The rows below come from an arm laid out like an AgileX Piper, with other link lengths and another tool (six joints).
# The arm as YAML. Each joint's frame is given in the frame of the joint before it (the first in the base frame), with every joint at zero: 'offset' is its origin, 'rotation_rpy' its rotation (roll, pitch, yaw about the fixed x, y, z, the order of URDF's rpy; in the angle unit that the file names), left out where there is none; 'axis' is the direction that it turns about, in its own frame. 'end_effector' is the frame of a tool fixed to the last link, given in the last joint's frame.
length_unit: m
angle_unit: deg
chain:
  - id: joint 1
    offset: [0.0, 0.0, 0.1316]
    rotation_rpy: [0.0, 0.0, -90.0]
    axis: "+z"
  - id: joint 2
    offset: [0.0, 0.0, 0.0]
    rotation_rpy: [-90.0, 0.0, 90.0]
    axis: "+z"
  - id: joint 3
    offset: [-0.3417, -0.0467, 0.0]
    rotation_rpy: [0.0, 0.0, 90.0]
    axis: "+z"
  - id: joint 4
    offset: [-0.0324, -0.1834, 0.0]
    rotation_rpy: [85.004, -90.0, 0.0]
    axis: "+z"
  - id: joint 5
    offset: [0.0, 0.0, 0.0]
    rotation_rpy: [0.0, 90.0, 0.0]
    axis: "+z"
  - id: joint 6
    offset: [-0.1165, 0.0, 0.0]
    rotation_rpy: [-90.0, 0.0, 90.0]
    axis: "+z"
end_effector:
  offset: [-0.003, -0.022, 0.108]
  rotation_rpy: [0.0, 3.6, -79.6]
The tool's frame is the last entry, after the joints.
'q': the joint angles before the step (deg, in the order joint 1, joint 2, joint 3, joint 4, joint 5, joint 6). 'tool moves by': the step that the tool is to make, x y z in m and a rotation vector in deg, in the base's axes. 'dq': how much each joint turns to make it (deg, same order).
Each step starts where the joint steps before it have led.
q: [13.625, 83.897, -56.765, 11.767, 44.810, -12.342]
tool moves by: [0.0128, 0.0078, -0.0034, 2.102, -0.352, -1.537]
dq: [0.000, 1.964, -0.013, 2.404, -2.861, 0.004]
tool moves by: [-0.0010, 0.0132, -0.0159, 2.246, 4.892, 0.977]
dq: [0.006, 3.751, 0.066, 4.887, 1.060, -3.138]
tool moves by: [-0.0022, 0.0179, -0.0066, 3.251, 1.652, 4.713]
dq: [-0.003, 2.578, 0.206, 7.332, 0.470, -8.975]
